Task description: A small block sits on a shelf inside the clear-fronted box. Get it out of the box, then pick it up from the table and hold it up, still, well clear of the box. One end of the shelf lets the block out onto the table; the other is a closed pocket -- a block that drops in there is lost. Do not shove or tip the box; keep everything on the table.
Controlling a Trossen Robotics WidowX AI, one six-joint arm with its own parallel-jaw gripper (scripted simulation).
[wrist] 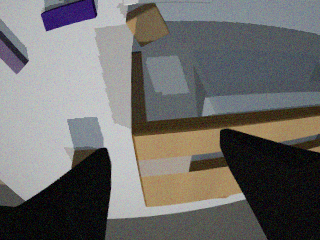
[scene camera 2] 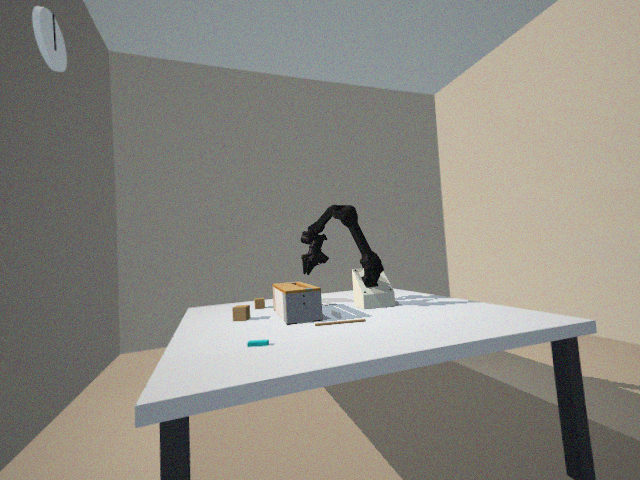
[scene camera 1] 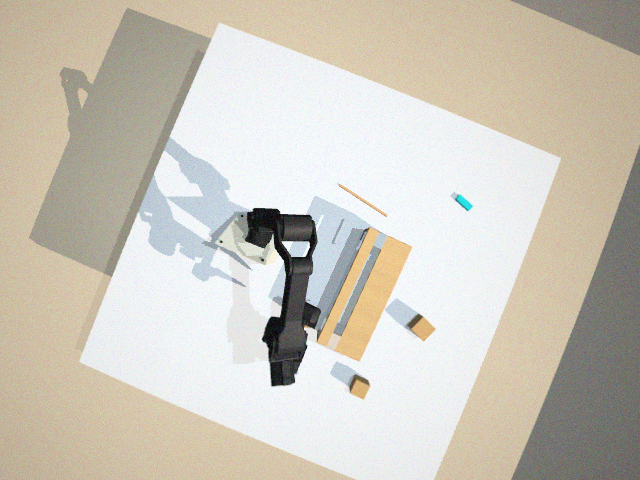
A box shows in the wrist view, in scene camera 2 [295,302] and in scene camera 1. The same spot on the box: [wrist: 181,99] is [scene camera 1: 336,325].
